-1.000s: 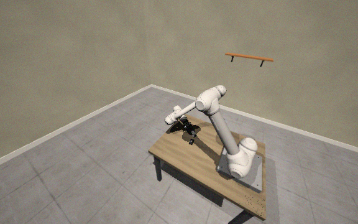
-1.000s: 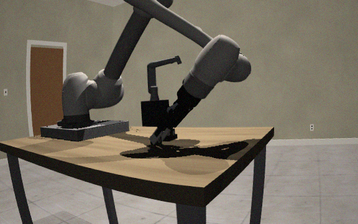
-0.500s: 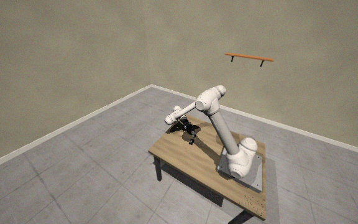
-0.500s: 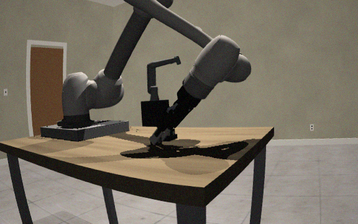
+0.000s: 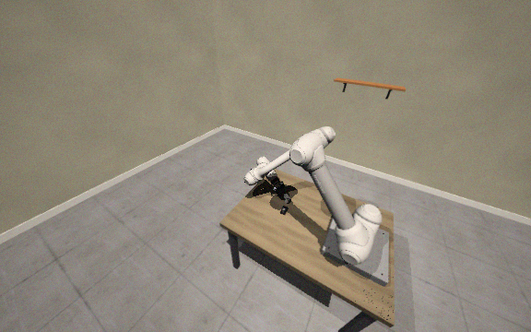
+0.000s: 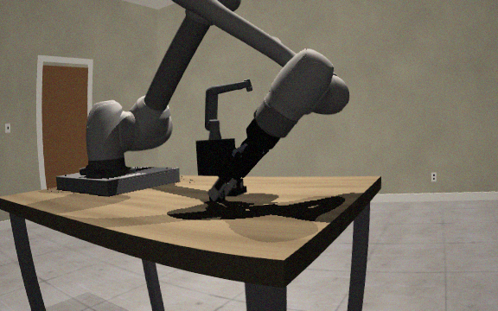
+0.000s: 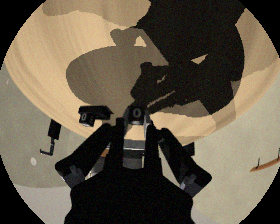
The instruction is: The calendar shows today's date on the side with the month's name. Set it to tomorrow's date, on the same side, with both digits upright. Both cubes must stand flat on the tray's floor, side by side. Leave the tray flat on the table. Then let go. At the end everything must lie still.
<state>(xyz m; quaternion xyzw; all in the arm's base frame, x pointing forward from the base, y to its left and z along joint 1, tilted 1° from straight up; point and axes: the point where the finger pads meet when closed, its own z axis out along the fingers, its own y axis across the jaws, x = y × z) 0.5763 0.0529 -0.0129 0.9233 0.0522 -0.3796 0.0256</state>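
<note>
The dark cube is 2 cm behind my hand and 2 cm below it. Also, from my hand: dark calendar tray: 6 cm behind, 10 cm to the left, 3 cm below.
</note>
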